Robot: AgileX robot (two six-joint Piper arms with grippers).
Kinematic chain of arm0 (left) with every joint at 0, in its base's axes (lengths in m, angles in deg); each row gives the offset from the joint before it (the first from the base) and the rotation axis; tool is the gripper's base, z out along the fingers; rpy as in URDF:
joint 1: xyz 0 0 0.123 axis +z
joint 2: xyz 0 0 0 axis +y
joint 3: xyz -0.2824 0 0.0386 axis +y
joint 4: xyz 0.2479 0 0.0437 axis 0.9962 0 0.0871
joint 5: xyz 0 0 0 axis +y
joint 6: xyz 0.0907 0 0.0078 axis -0.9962 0 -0.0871
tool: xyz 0 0 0 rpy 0 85 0
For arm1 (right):
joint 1: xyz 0 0 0.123 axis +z
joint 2: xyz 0 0 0 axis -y
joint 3: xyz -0.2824 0 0.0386 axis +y
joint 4: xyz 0.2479 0 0.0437 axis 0.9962 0 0.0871
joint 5: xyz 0 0 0 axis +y
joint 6: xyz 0.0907 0 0.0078 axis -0.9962 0 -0.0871
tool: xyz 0 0 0 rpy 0 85 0
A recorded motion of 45 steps. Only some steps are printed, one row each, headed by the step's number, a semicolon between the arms.
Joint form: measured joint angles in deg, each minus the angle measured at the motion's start. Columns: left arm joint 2, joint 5, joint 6, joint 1, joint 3, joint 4; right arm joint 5, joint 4, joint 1, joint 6, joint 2, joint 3.
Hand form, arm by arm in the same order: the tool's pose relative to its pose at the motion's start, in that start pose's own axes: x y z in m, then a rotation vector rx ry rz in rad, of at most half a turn. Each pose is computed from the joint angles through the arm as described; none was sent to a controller.
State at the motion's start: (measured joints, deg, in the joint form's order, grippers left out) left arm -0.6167 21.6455 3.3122 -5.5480 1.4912 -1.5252; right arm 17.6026 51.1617 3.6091 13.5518 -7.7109 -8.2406
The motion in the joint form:
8: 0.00 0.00 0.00 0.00 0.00 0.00; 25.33 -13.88 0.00 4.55 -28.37 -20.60
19: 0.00 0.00 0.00 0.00 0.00 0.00; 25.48 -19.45 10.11 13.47 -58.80 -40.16
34: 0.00 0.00 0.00 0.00 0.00 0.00; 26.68 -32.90 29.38 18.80 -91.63 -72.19
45: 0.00 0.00 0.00 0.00 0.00 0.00; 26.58 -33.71 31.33 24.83 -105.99 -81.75
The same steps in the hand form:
8: 0.0000 0.0000 0.0000 0.0000 0.0000 0.0000; -0.0367 0.0331 0.0475 0.0520 0.5737 -0.2402
19: 0.0000 0.0000 0.0000 0.0000 0.0000 0.0000; -0.0516 0.0550 0.1556 -0.0419 0.8459 -0.4846
34: 0.0000 0.0000 0.0000 0.0000 0.0000 0.0000; 0.0117 0.1372 0.2916 -0.3090 1.0055 -0.9489
45: 0.0000 0.0000 0.0000 0.0000 0.0000 0.0000; 0.0676 0.1293 0.3444 -0.3746 1.0886 -1.0623

